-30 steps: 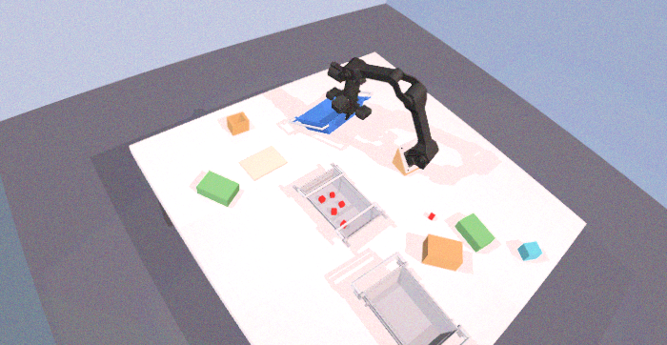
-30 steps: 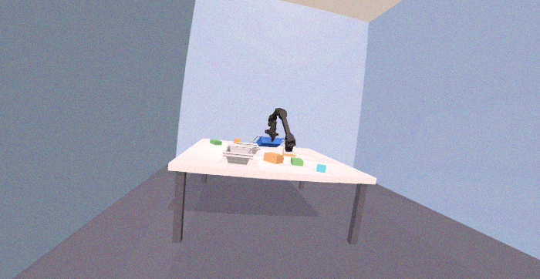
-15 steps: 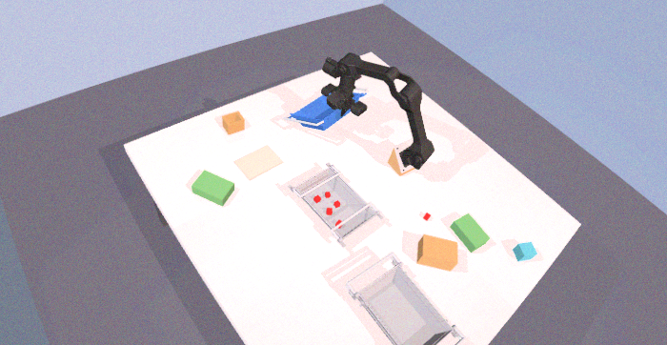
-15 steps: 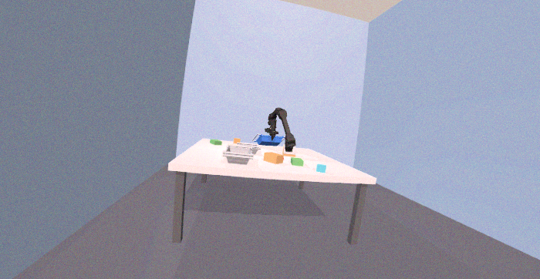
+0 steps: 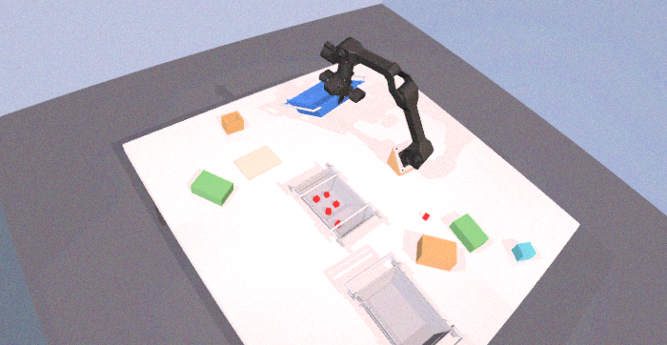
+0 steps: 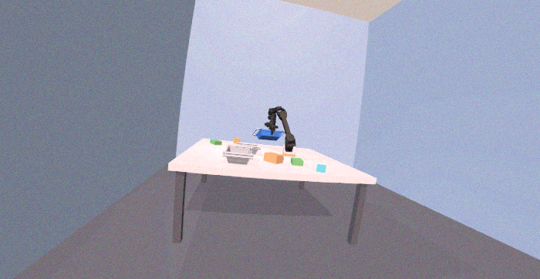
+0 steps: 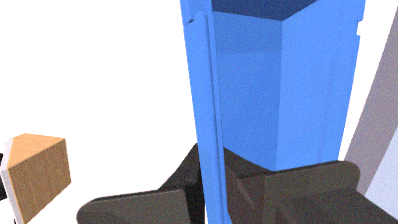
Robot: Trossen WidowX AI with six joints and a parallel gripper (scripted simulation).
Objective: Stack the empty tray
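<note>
Now: gripper tip 7 cm to the left of the blue tray and 1 cm short of it. The rest, counted from my gripper tip: cyan cube (85 cm to the left, 21 cm behind, 13 cm below); flat sheet (35 cm ahead, 15 cm below, 1 cm to the right); orange box (64 cm to the left, 12 cm below, 8 cm ahead).
</note>
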